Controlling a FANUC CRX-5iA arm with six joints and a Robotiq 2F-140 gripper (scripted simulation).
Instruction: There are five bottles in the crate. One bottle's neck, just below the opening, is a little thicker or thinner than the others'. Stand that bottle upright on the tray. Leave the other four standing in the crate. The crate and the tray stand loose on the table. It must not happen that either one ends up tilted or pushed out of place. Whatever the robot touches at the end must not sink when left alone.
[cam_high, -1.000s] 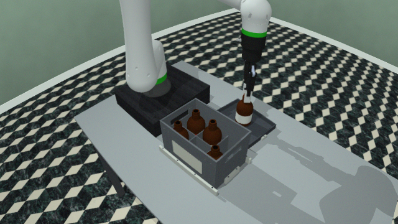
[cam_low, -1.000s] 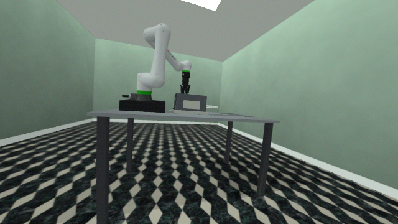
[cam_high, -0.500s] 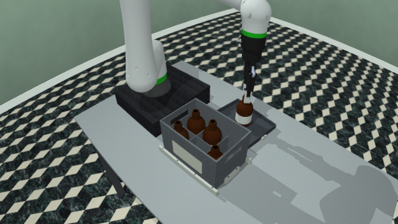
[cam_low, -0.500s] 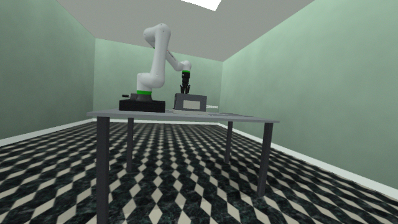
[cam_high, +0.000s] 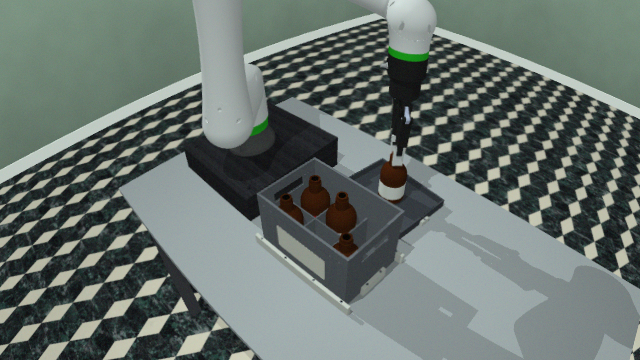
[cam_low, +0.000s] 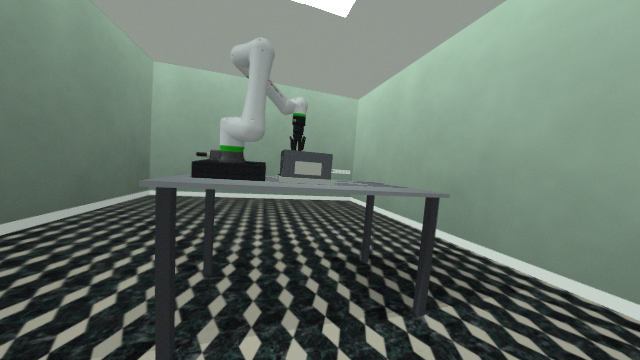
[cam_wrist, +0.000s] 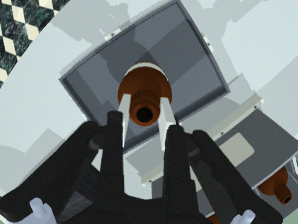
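The brown bottle is 9 cm below my hand. Also, from my hand: glass bottle: 23 cm to the right, 8 cm below, 4 cm behind; then crate: 26 cm to the right, 9 cm below, 6 cm ahead; then dark grey tray: 16 cm below.
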